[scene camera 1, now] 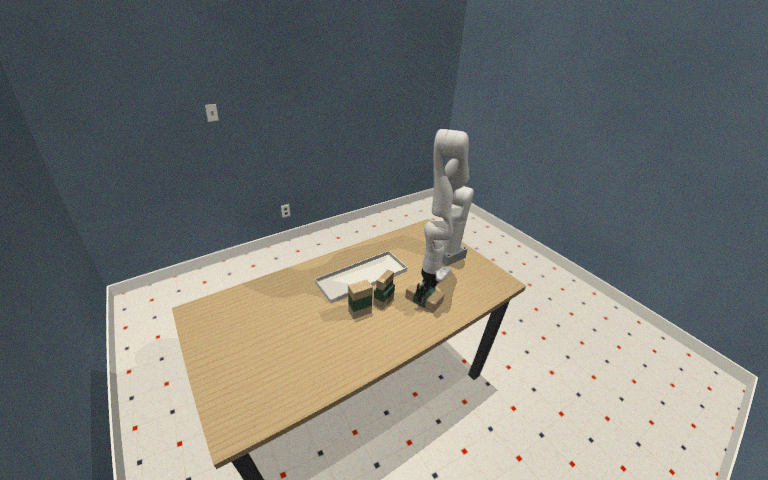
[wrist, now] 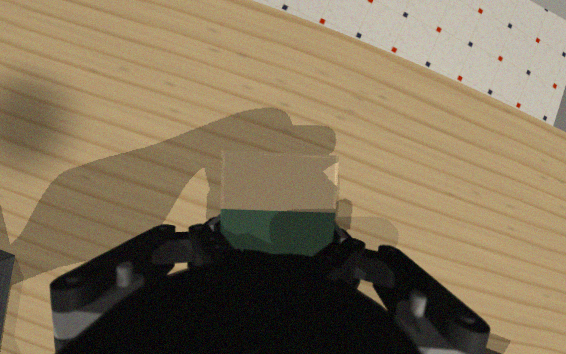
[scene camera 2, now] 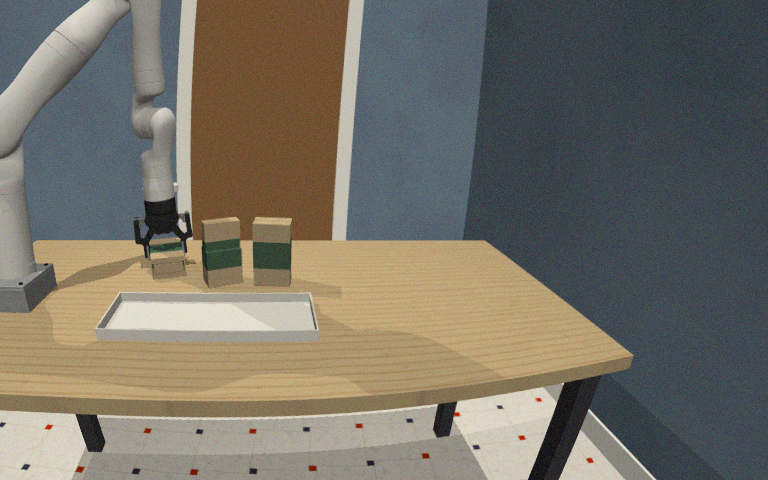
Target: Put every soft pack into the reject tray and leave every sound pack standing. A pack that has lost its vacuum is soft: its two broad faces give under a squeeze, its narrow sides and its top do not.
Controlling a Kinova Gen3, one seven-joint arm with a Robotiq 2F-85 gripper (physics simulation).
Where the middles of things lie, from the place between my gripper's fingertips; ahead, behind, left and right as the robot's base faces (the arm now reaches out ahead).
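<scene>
White reject tray [scene camera 2: 133, 316] seen 290 mm to the right of my hand, 90 mm ahead of it and 10 mm below it.
</scene>
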